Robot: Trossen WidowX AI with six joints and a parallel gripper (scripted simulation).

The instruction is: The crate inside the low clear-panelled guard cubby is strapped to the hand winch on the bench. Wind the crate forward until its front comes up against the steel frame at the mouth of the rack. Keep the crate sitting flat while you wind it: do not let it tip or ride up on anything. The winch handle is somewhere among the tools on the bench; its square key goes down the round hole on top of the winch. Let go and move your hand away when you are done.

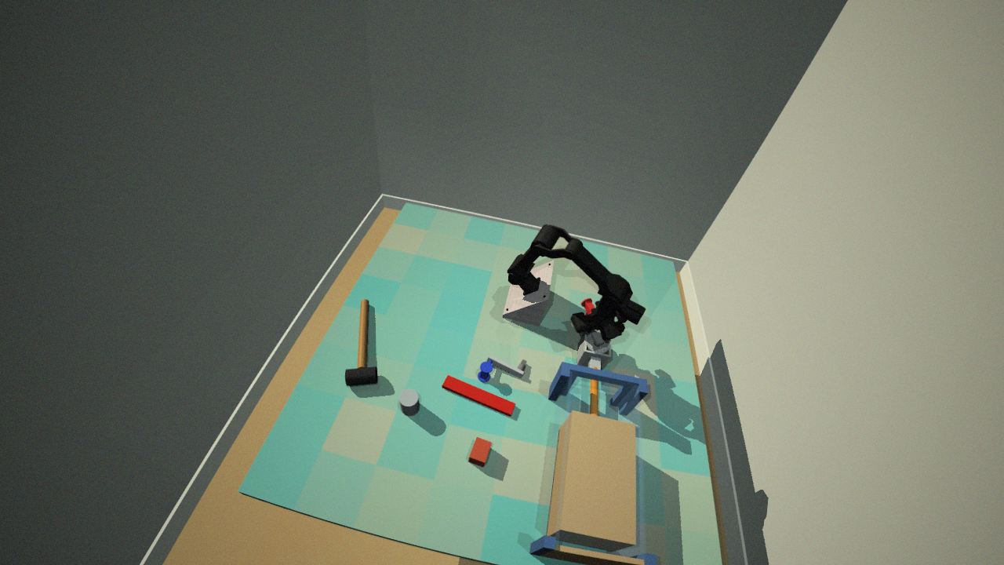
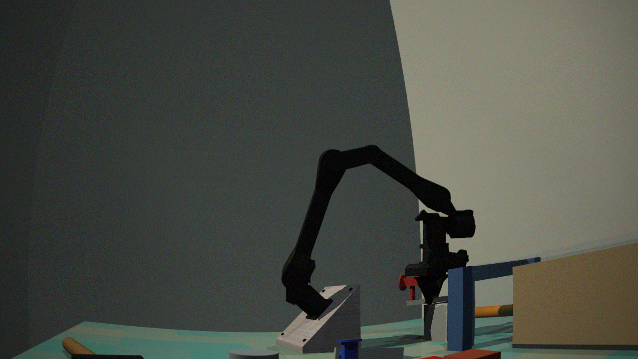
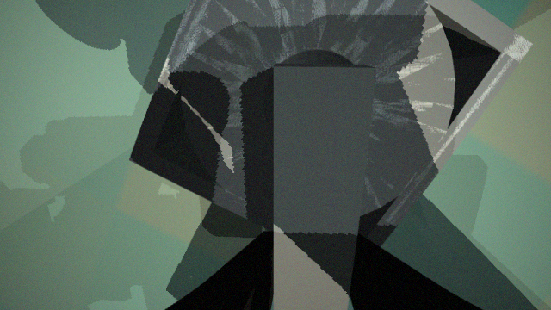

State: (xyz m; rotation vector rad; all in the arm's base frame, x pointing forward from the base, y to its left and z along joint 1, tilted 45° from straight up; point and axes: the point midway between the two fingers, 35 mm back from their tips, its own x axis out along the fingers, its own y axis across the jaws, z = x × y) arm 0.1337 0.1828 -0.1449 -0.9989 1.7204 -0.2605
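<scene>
Now: the winch handle 20 mm above my gripper tip, 10 mm to the right of it and 10 mm behind it. Round my gripper tip: red knob 50 mm behind, 50 mm above, 30 mm to the right; then blue steel frame 200 mm ahead, 30 mm to the left, 20 mm above; then grey winch 60 mm below, 30 mm ahead, 10 mm to the left.
</scene>
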